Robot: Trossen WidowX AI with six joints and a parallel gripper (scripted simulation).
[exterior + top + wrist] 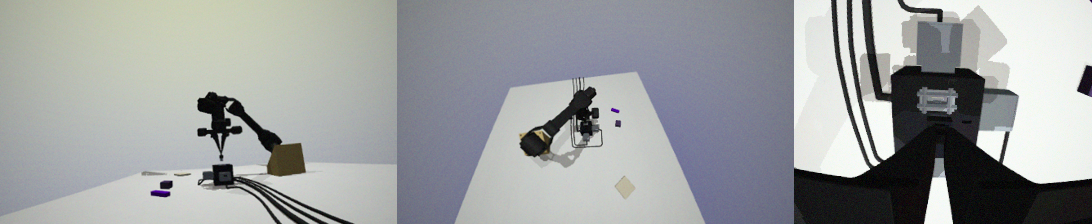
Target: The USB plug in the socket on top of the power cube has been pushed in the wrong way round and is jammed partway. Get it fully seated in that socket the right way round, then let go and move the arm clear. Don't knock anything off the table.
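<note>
My gripper tip is now 60 mm above the metal-framed socket. Also, from my gripper tip: usb plug (20 mm below); violet bar (240 mm ahead, 90 mm to the left, 120 mm below); dark purple block (220 mm ahead, 30 mm to the right, 120 mm below).
</note>
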